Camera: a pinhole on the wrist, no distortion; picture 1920 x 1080 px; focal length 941.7 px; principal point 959.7 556.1 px. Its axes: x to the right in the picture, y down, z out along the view. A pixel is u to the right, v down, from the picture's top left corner.
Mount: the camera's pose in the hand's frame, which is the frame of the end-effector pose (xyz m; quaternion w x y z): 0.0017 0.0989 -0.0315 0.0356 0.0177 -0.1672 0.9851
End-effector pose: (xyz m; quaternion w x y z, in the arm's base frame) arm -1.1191 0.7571 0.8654 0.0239 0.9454 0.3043 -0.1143
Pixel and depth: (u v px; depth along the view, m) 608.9 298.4 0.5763
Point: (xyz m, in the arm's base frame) -1.0157 0.7958 0.2700
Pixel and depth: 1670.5 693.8 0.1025
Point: -1.1581 0.6620 0.8190
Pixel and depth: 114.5 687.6 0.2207
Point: -1.0008 0.8670 0.6662
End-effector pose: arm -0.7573 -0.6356 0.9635 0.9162 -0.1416 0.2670 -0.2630
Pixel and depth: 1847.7 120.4 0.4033
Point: -0.7032 -0.2512 1.3939
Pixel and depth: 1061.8 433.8 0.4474
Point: -0.5445 -0.5615 1.3099
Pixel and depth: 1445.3 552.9 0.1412
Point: -0.7233 -0.5383 1.0547
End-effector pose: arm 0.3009 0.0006 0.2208 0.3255 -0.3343 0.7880 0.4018
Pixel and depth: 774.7 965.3 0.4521
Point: 0.5225 0.1461 -0.0983
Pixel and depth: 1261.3 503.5 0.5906
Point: 0.5725 0.4858 0.0784
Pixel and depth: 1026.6 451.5 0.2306
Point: 0.3151 0.1904 0.1556
